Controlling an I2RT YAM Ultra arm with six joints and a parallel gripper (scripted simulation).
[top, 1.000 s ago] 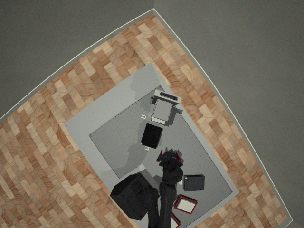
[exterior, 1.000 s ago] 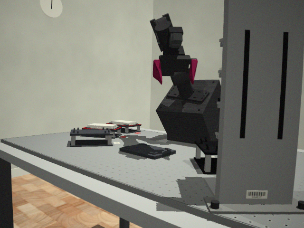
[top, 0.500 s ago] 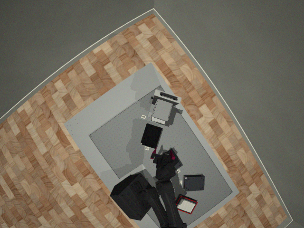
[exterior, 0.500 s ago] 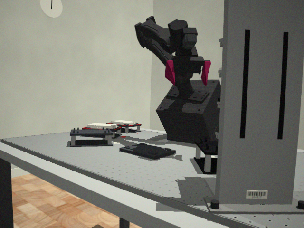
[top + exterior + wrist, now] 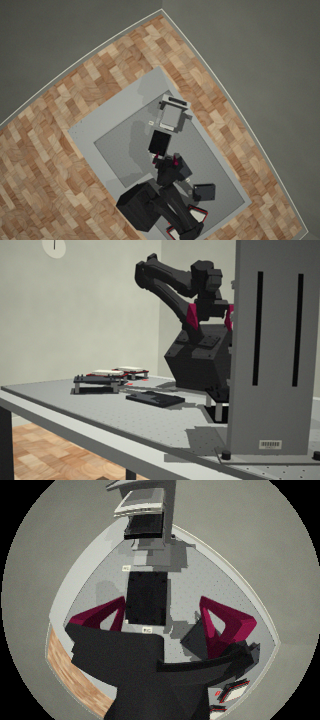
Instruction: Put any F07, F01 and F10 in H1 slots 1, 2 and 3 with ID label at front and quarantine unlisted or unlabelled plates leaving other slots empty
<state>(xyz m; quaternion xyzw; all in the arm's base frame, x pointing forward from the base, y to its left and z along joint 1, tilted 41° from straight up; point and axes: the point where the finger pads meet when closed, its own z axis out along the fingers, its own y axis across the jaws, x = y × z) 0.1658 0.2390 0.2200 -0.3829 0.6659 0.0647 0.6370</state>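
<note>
Now: the dark 96-well plate 19 cm to the left of my hand, 10 cm ahead of it and 5 cm below it. Also, from my hand: N6 deck label (29 cm to the right, 24 cm below, 7 cm ahead); H1 deck label (24 cm below, 22 cm to the left); grey hotel back wall (25 cm to the left, 16 cm ahead, 4 cm below).
</note>
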